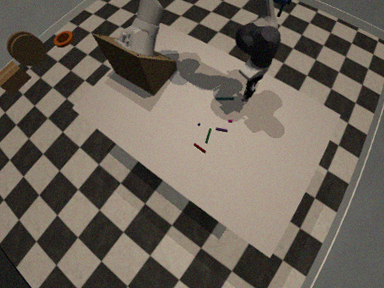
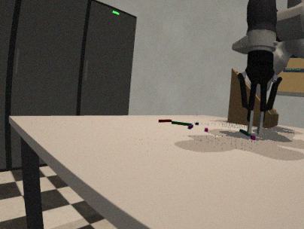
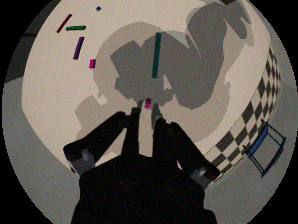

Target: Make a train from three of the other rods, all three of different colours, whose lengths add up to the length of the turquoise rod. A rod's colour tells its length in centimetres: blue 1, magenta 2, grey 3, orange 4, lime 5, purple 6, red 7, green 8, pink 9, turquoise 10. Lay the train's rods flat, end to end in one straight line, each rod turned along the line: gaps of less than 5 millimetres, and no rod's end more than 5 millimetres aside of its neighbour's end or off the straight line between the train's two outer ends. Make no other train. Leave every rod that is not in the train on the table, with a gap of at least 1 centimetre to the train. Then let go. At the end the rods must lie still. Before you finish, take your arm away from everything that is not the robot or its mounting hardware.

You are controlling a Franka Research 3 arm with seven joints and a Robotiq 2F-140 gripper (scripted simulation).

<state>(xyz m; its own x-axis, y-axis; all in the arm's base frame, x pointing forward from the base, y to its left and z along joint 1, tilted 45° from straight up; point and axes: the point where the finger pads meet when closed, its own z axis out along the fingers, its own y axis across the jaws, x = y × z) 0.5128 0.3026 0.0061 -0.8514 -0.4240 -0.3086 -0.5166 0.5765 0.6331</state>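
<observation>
Right now the blue rod is 280 mm to the right of my hand, 100 mm behind it and 50 mm below it. Round my hand: purple rod 230 mm to the right, 50 mm below, 10 mm ahead; then turquoise rod 90 mm behind, 60 mm to the right, 50 mm below; then green rod 300 mm to the right, 50 mm below, 30 mm behind.
</observation>
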